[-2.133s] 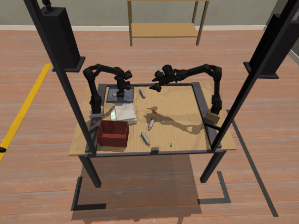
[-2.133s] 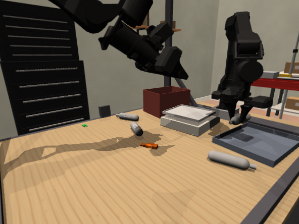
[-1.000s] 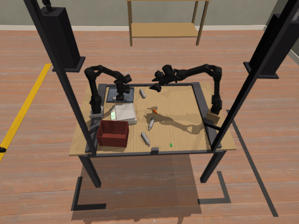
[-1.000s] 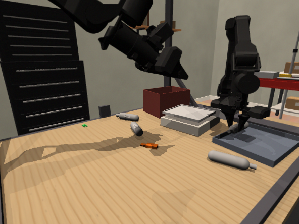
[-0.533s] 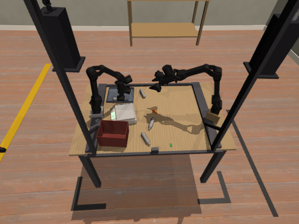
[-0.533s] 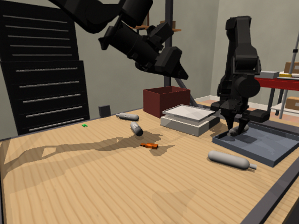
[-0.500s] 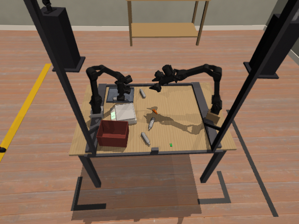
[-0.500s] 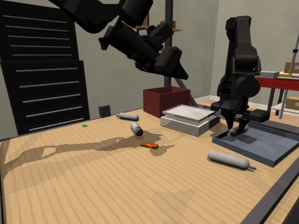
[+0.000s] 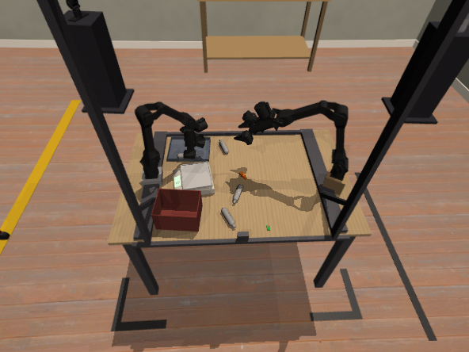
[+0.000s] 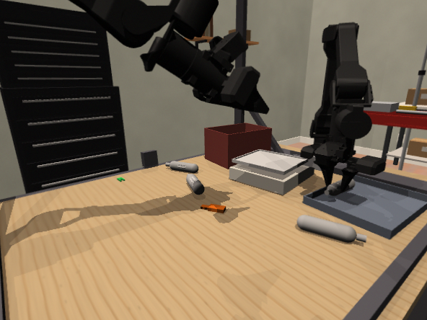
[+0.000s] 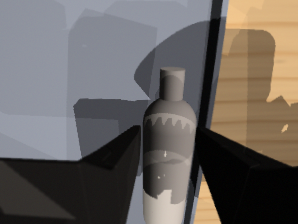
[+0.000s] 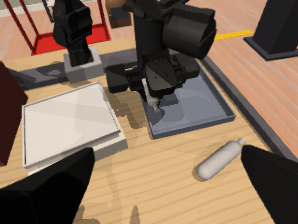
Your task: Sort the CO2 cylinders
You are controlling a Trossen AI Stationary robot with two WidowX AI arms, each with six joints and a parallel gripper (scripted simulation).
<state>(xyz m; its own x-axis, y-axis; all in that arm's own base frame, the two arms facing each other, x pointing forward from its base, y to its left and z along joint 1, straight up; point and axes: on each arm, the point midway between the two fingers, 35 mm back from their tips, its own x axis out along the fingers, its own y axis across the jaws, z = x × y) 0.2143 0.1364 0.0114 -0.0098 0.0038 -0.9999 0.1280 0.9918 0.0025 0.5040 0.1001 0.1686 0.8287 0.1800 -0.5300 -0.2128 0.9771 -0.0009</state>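
My left gripper is now 7 cm short of the grey tray, 2 cm to the right of it and 5 cm above it. Also, from my left hand: small orange piece: 13 cm behind, 30 cm to the right, 5 cm below; then small green piece: 45 cm behind, 42 cm to the right, 5 cm below; then red scrap bin: 40 cm behind, 1 cm to the left, 2 cm below.
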